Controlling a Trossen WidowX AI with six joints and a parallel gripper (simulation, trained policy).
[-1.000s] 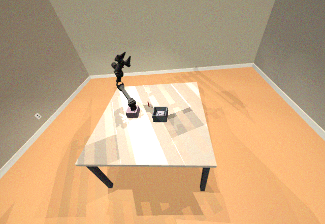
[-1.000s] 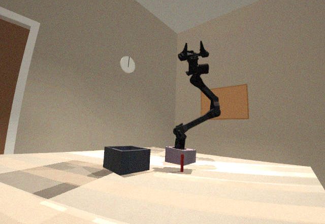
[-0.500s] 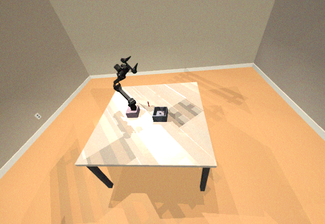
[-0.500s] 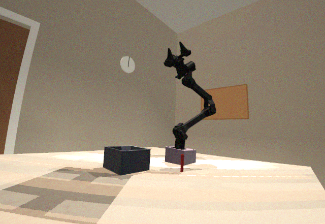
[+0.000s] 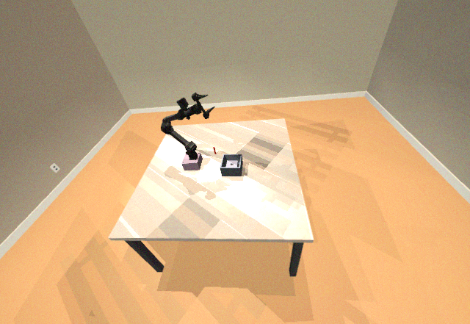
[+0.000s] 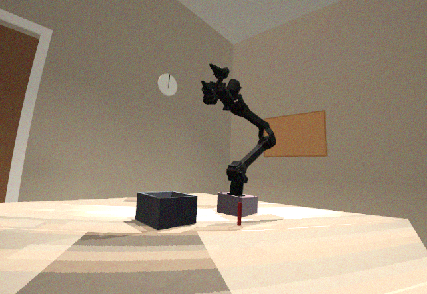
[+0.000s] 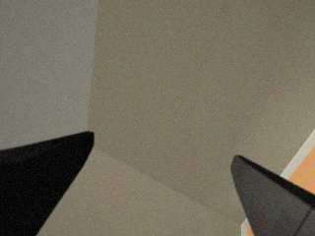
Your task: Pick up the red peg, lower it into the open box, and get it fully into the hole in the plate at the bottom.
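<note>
My gripper tip is 9 cm past the red peg, 11 cm to the right of it and 55 cm above it. Also, from my gripper tip: dark blue box (8 cm ahead, 9 cm to the right, 56 cm below); then light plate (8 cm ahead, 9 cm to the right, 54 cm below).
</note>
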